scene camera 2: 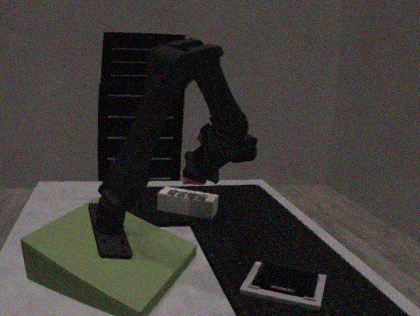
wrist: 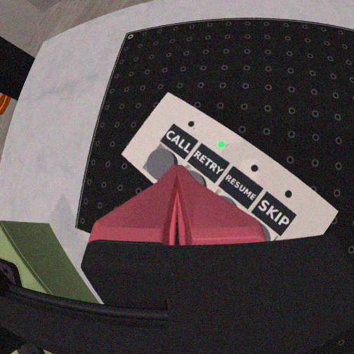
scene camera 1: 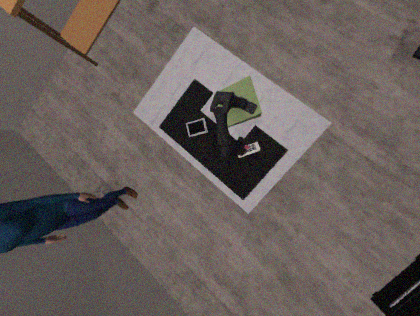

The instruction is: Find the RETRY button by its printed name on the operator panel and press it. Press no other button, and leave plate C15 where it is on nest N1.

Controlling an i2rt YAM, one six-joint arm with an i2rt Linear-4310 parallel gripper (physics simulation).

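Places are measured from the arm's base along level axes (x left, y back, z up), in centimetres.
Pixels of known places: gripper, fingertip midpoint: (scene camera 2: 183,181) (scene camera 1: 249,147); arm's base, link origin: (scene camera 2: 107,230) (scene camera 1: 243,104).
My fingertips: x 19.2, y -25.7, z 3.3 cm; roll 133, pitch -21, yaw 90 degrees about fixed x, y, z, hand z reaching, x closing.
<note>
For each thing: its middle in the pictures, then the offset to it from my fingertips. Level surfaces: height alone.
- white operator panel, body centre: (scene camera 2: 187,202) (scene camera 1: 247,150) dx +0.2, dy -1.8, dz -6.4 cm
- dark plate C15, body centre: (scene camera 2: 286,279) (scene camera 1: 196,127) dx -44.2, dy -5.0, dz -7.3 cm
- white nest N1, body centre: (scene camera 2: 285,283) (scene camera 1: 196,127) dx -44.2, dy -5.0, dz -8.3 cm
- black perforated mat, surface height: dz -9.2 cm
- white table, surface height: dz -10.5 cm
The white operator panel (scene camera 1: 254,147) (scene camera 2: 186,206) (wrist: 159,111) carries grey buttons beside the labels CALL, RETRY, RESUME and SKIP. The RETRY button (wrist: 197,178) shows in part behind my fingertips in the wrist view. A green light (wrist: 221,144) is lit above the RETRY label (wrist: 208,162); the other three lamps are dark. My gripper (scene camera 2: 192,180) (wrist: 176,174) is shut and empty, its red fingertips a little above the panel. The dark plate C15 (scene camera 1: 197,127) (scene camera 2: 287,281) sits on the white nest N1 (scene camera 2: 280,299), away from the gripper.
The arm stands on a green wedge (scene camera 1: 247,90) (scene camera 2: 150,250) (wrist: 65,260). The panel and nest lie on a black perforated mat (scene camera 1: 245,180) (wrist: 280,60) on the white table (scene camera 1: 165,90). A person (scene camera 1: 65,212) is near the table in scene camera 1. A black cabinet (scene camera 2: 115,105) stands behind.
</note>
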